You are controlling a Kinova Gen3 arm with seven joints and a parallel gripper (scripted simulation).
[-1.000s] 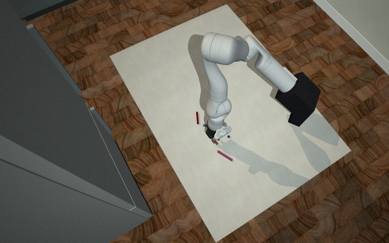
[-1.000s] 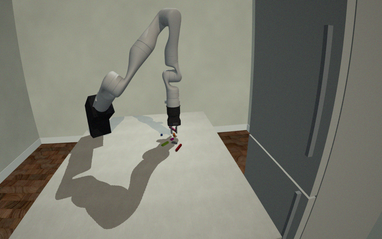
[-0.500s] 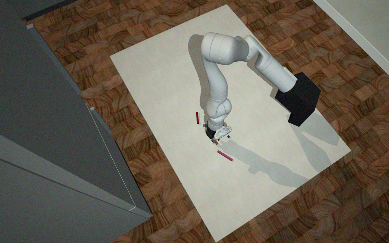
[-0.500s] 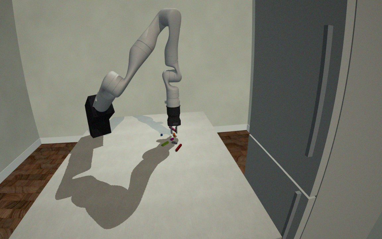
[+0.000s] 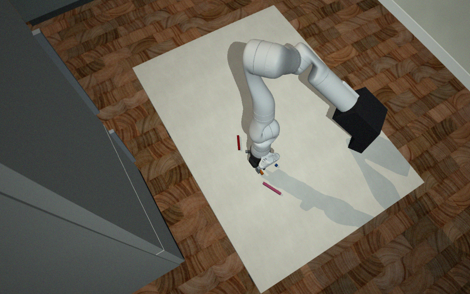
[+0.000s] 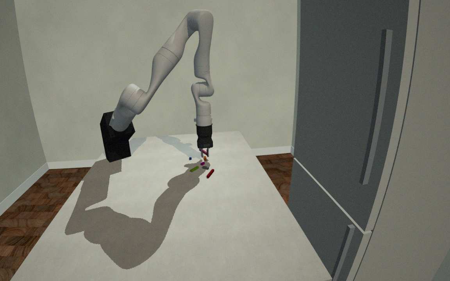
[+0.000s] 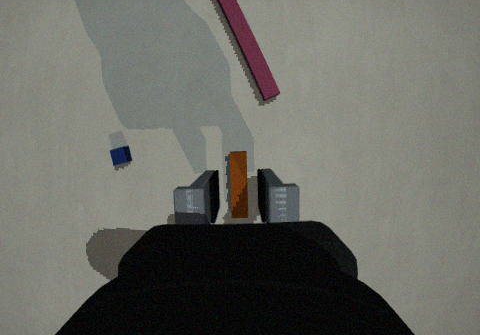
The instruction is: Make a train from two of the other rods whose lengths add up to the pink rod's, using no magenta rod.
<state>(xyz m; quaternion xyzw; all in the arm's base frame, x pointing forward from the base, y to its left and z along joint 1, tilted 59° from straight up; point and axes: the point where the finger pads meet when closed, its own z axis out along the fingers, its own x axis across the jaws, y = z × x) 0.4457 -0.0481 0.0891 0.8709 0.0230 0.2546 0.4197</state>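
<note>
Right now the orange rod is 30 mm below my hand. The rest, counted from my hand: blue rod: 70 mm behind, 30 mm to the left, 30 mm below; pink rod: 90 mm to the left, 30 mm below, 20 mm ahead; magenta rod: 50 mm to the right, 30 mm below, 30 mm behind.
</note>
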